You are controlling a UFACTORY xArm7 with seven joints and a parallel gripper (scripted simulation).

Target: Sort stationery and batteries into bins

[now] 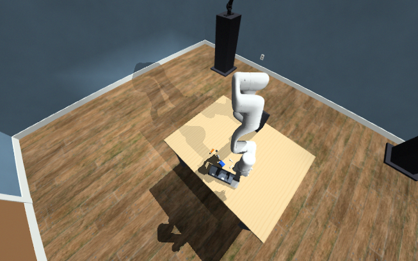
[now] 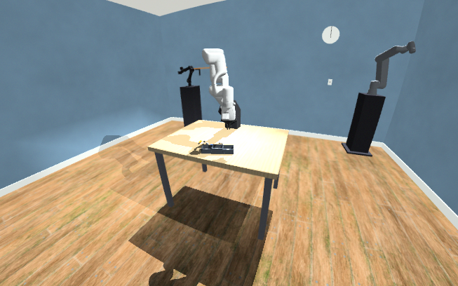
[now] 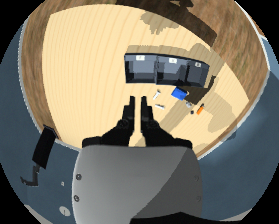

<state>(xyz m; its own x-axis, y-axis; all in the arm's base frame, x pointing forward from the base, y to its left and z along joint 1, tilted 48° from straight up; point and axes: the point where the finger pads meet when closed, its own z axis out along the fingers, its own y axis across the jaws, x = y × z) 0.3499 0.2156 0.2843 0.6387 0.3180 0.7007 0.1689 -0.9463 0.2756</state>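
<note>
The orange battery lies 31 cm to the right of my hand, 20 cm below it and 8 cm behind it. From my hand the other things lie so: dark double bin (19 cm below, 9 cm to the right, 2 cm ahead); pencil sharpener (23 cm to the right, 20 cm below, 8 cm behind); blue block (20 cm below, 17 cm to the right, 5 cm behind).
</note>
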